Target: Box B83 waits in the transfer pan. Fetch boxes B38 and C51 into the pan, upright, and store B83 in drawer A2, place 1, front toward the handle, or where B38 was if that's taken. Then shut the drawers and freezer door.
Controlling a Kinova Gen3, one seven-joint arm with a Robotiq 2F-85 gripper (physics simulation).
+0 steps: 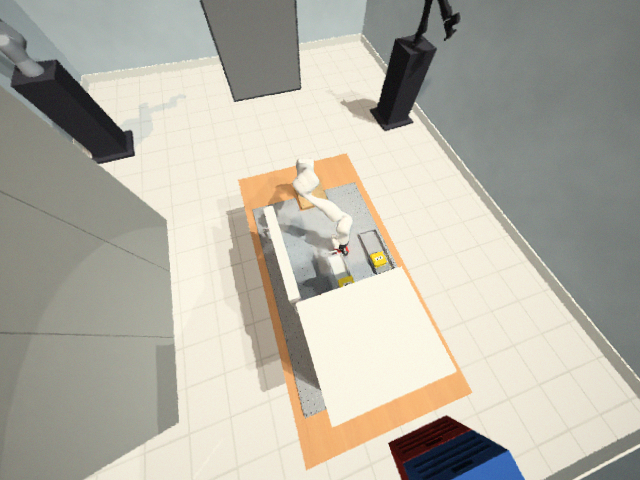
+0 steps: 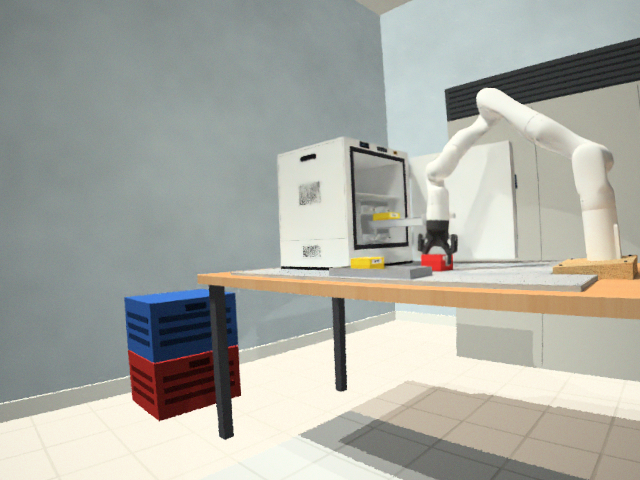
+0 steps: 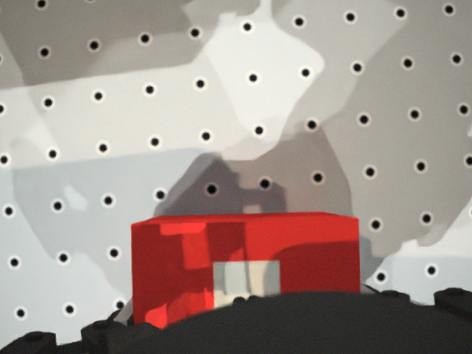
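Note:
A red box [image 1: 336, 250] [image 2: 432, 262] [image 3: 320, 270] with a pale label is between the fingers of my gripper [image 1: 342, 250] [image 2: 437, 256], which is shut on it, very low over the perforated board. Whether it touches the board is unclear. A yellow box [image 1: 378, 258] [image 2: 367, 262] lies at the freezer end of the grey transfer pan [image 1: 367, 231] [image 2: 395, 273]. Another yellow box [image 1: 345, 281] [image 2: 386, 215] sits in a pulled-out drawer [image 1: 338, 265] [image 2: 408, 222]. The freezer door [image 1: 281, 253] [image 2: 480, 201] stands open. No box code is readable.
The white freezer [image 1: 377, 341] [image 2: 312, 217] stands at the table's far end. The extended drawer juts out beside my gripper, and the pan lies on its other side. The wooden robot base [image 1: 311, 200] [image 2: 597, 267] is at the opposite end of the table.

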